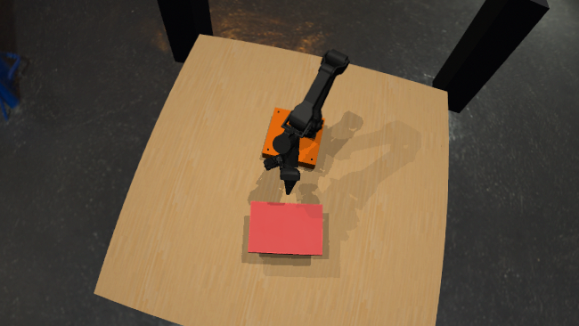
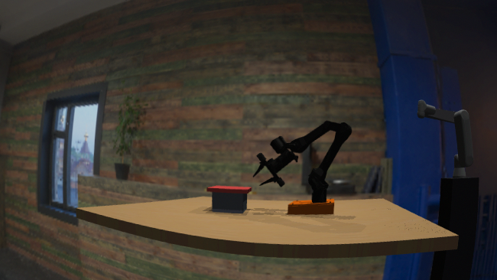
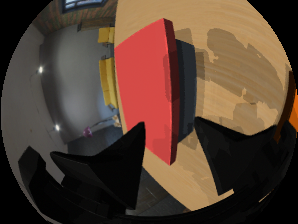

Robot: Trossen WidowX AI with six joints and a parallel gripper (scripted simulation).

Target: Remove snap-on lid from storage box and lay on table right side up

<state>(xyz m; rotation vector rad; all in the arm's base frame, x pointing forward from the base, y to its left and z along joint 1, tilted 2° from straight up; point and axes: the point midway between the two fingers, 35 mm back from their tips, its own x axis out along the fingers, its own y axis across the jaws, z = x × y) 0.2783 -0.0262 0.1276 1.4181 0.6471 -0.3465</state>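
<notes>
Right now the red lid is 110 mm ahead of my gripper tip, 40 mm below it and 30 mm to the left of it. Round my gripper tip: storage box (110 mm ahead, 90 mm below, 30 mm to the left).
</notes>
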